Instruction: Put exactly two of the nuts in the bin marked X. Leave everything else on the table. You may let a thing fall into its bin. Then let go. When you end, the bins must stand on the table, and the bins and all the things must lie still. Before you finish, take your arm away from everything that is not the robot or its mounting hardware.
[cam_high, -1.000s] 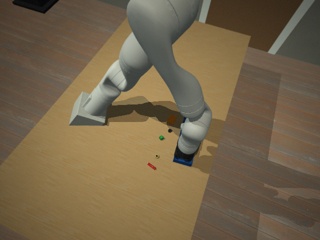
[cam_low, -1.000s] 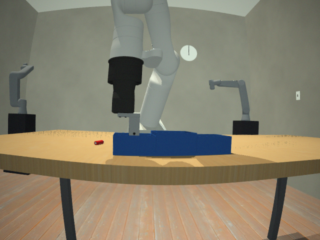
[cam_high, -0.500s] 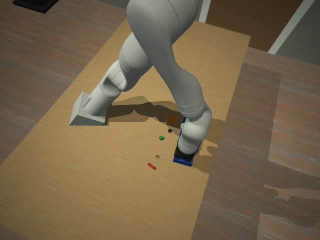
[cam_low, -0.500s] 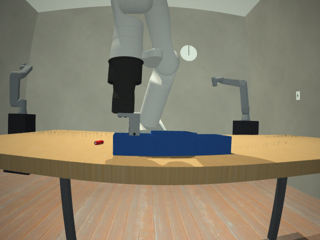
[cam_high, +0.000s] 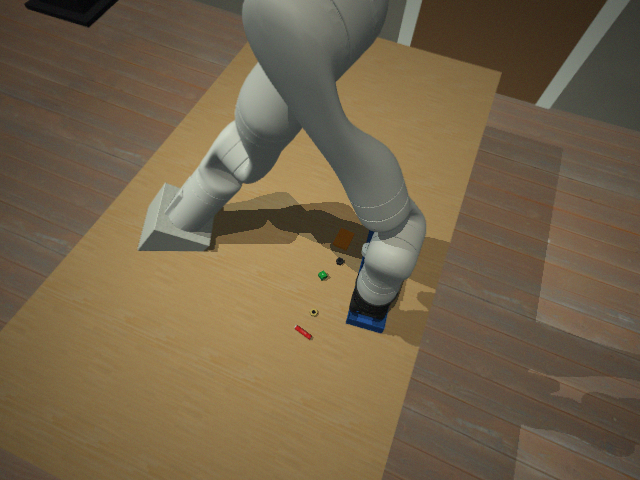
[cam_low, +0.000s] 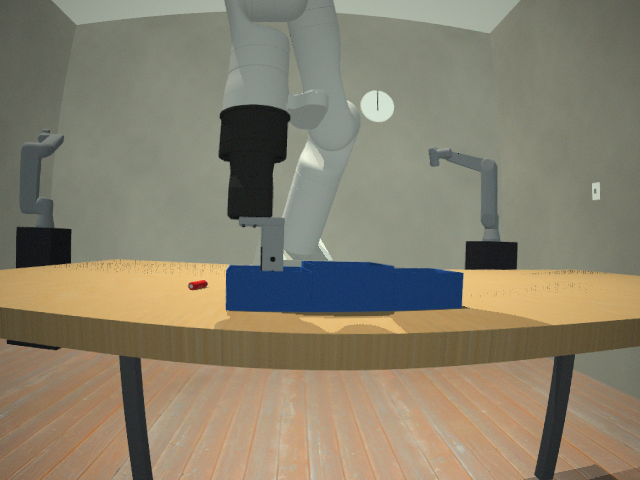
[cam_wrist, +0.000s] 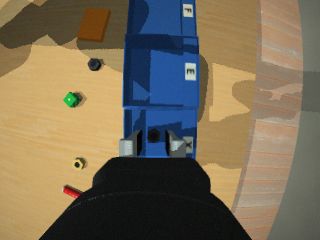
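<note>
Right now the green block is 120 mm behind my hand, 40 mm to the left of it and 40 mm below it. From my hand the other things lie so: yellow nut (110 mm behind, 50 mm to the right, 40 mm below); then red cylinder (120 mm behind, 100 mm to the right, 40 mm below); then row of blue bins (80 mm to the left, 20 mm below).
</note>
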